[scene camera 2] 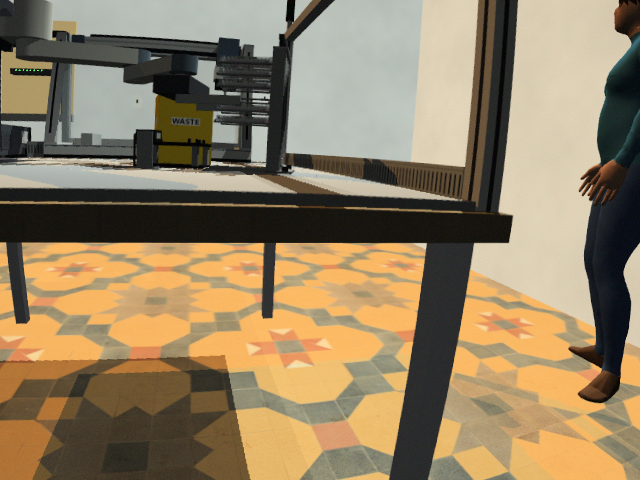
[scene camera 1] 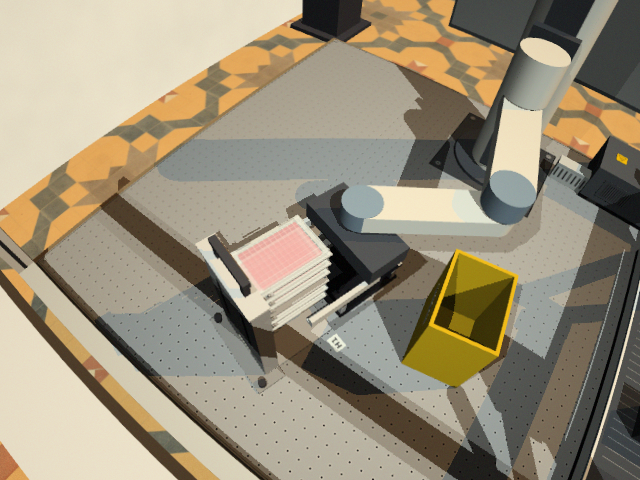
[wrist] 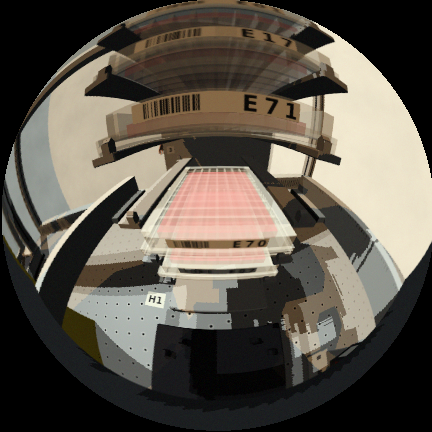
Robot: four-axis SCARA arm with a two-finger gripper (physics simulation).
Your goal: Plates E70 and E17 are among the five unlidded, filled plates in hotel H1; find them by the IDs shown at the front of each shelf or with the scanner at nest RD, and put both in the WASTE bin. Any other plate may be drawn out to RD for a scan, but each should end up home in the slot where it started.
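Frame: origin at the arm's base, x ahead, y left, z up, level; metres.
Where they show: gripper, between the fingertips: [scene camera 2: 246,104] [wrist: 217,180].
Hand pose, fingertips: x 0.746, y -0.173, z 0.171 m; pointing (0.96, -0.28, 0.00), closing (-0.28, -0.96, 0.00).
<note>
Each offset is from my fingertips to the top centre of the thing. "spot": to the spot under its first point. Level surfaces: height alone.
Hotel H1 [scene camera 1: 266,343] [scene camera 2: 278,108] holds a stack of plates. In the wrist view, plate E70 {0.001 m back, 0.001 m left, 0.003 m down} [wrist: 215,244] sits low in the stack, its pink wells showing from above. Plate E71 {0.001 m back, 0.001 m left, 0.053 m up} [wrist: 222,109] is above it and plate E17 {0.001 m back, 0.001 m left, 0.082 m up} [wrist: 215,36] is higher still. My gripper [wrist: 217,180] is open, its fingers apart on either side of E70 and not visibly touching it. The WASTE bin {0.158 m back, 0.283 m left, 0.042 m up} [scene camera 1: 434,356] [scene camera 2: 183,136] [wrist: 82,332] stands beside the hotel. Nest RD {spot: 0.127 m back, 0.008 m left, 0.098 m down} [wrist: 250,352] is the dark block below the wrist; its label does not show.
Another plate [wrist: 217,257] sits under E70, its ID unreadable. The topmost plate {0.001 m back, 0.001 m left, 0.110 m up} [scene camera 1: 281,253] in the hotel has pink wells. The arm's forearm [scene camera 1: 423,206] reaches over the table {0.158 m down} [scene camera 1: 248,428]. A dark box {spot: 0.780 m back, 0.476 m left, 0.056 m down} [scene camera 1: 615,180] stands by the arm's base. A person [scene camera 2: 615,134] stands beyond the table.
</note>
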